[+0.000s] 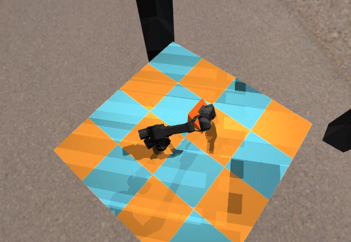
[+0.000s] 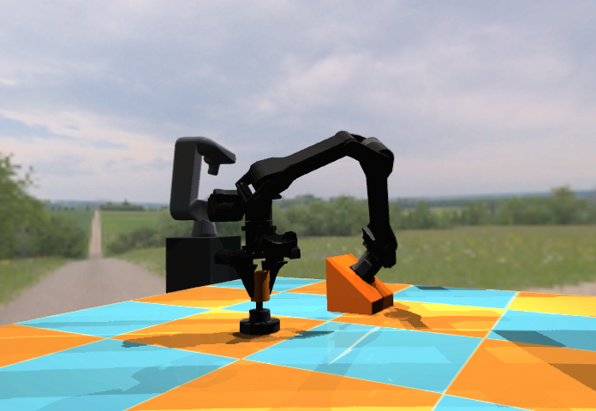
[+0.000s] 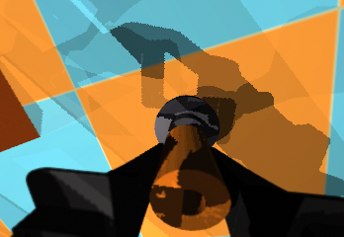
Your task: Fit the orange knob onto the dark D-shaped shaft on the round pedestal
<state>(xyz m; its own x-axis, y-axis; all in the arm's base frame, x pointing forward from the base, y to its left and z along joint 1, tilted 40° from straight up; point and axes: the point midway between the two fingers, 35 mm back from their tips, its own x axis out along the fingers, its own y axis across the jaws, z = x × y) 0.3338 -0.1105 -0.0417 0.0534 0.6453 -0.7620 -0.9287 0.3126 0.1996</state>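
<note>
Now: gripper tip 20 mm below the orange knob. The rest, counted from my gripper tip: round pedestal: 40 mm below.
</note>
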